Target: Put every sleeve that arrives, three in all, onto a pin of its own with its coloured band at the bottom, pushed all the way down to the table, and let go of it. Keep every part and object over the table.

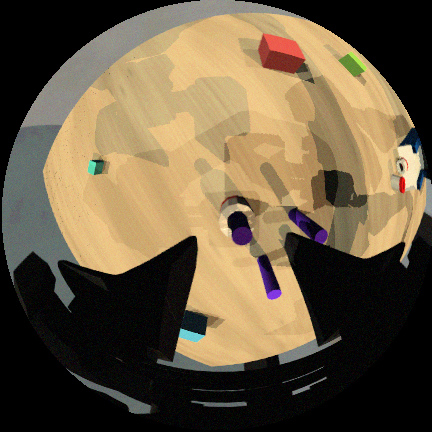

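A whitish sleeve (225, 220) sits around a purple pin (242, 236), low down at the table, with a dark red band at its far, lower edge. The pin's top sticks out well above it. Two other purple pins, one at the right (309, 226) and one nearer the bottom (269, 279), stand bare. My gripper (242, 241) is open and empty above the sleeved pin, its fingers apart on either side. At the right edge, a small whitish sleeve-like piece with a red end (401, 184) lies beside a ring-shaped end (401, 166); their details are too small to tell.
A red block (281, 54) and a green block (353, 64) lie at the far side of the table (150, 200). A teal cube (95, 167) is at the left. A light blue block (193, 332) is close by the left finger. A white and dark blue object (412, 156) is at the right edge.
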